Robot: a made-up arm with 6 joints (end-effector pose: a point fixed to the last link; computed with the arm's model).
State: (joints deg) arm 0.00 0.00 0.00 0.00 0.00 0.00
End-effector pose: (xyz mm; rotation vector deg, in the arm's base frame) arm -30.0 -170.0 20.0 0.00 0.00 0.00
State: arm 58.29 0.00 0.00 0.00 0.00 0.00
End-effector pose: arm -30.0 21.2 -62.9 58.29 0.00 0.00
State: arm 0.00 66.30 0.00 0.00 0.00 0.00
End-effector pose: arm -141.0 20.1 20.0 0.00 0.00 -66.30
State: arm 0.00 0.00 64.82 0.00 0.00 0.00
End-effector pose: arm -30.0 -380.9 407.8 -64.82 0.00 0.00
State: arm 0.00 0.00 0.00 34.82 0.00 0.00
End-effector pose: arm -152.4 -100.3 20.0 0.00 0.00 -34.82
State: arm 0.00 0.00 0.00 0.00 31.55 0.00
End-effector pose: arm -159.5 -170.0 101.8 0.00 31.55 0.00
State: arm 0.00 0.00 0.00 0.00 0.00 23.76
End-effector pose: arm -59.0 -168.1 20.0 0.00 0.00 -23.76
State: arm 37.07 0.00 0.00 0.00 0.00 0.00
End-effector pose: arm -30.0 -57.3 -56.2 37.07 0.00 0.00
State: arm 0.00 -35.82 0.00 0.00 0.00 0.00
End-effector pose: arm 92.4 -188.6 20.0 0.00 0.00 35.82
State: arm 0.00 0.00 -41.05 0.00 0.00 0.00
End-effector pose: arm -30.0 115.6 -22.8 41.05 0.00 0.00
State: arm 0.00 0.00 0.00 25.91 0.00 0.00
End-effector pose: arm -125.5 -125.0 20.0 0.00 0.00 -25.91
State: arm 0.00 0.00 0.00 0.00 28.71 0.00
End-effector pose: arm -149.9 -170.0 91.6 0.00 28.71 0.00
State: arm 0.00 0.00 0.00 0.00 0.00 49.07
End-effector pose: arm -86.3 -153.4 20.0 0.00 0.00 -49.07
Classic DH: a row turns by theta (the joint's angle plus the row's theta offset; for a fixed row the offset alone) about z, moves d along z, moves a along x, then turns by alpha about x. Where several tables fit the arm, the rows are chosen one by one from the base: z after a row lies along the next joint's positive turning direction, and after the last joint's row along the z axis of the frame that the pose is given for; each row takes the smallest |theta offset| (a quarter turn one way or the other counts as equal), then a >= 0, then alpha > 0; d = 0 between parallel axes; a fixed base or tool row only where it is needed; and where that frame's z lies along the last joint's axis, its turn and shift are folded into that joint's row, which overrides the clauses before.
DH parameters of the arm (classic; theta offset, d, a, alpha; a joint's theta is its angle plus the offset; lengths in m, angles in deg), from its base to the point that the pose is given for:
base (fixed): 90 0.15 0 90
joint 1: 0 0.06 0.01 90
joint 2: 0 -0.23 0.02 90
joint 3: 0 0.04 0.03 -90
joint 4: 90 0.09 0.03 90
joint 5: 0 -0.16 -0.09 -90
joint 6: 81.87 0 0.0707 180
tool (fixed): 81.87 -0.27 0 0

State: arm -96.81 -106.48 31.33 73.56 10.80 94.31
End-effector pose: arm 147.0 -100.6 387.0 -72.03 -61.87 -30.08
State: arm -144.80 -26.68 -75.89 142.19 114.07 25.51
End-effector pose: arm 30.0 349.1 -294.9 69.79 1.65 -127.02
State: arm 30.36 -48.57 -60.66 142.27 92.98 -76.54
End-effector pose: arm -73.9 -73.4 652.5 147.20 71.65 -40.56
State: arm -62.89 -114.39 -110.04 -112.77 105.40 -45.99
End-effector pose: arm -72.6 213.1 29.8 -38.76 -38.71 -115.78
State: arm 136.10 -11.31 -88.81 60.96 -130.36 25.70
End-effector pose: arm -30.1 79.3 239.5 79.10 92.77 -111.52
